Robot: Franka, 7 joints.
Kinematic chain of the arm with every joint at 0, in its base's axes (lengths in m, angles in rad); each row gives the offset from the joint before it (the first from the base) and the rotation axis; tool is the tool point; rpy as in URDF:
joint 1: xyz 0 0 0.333 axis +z
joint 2: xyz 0 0 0 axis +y
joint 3: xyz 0 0 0.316 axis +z
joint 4: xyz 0.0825 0 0 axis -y
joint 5: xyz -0.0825 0 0.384 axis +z
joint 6: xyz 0 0 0 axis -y
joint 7: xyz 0.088 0 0 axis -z
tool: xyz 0 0 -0.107 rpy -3.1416 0 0
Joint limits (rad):
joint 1: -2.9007..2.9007
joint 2: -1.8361..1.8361
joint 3: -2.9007..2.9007
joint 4: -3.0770..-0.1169
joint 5: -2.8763..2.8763
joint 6: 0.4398..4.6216
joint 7: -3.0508..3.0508
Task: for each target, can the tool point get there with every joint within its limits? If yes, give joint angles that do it. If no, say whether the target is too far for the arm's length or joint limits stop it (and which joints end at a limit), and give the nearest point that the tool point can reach.
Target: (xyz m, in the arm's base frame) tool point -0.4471 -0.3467 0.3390
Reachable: yes | joints 1.5310 -0.7835 1.8370 -1.8088 1.2679 1.0239 1.7265
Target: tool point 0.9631 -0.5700 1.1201
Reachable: no: too far | nearest point 0.6039 -0.3574 0.8265 | short by 0.510 m
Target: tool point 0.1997 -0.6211 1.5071
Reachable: no: too far | nearest point 0.1275 -0.3967 1.0829 | short by 0.485 m
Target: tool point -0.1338 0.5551 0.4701
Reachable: yes | joints 0.6609 -0.0758 1.1109 -2.1863 -0.2770 2.7651 -0.1648
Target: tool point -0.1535 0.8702 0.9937
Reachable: no: too far | nearest point -0.1194 0.6766 0.8467 | short by 0.245 m
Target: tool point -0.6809 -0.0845 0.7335
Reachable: yes | joints 0.2912 -1.2191 -0.0440 -0.3480 -1.3949 3.5396 0.5446
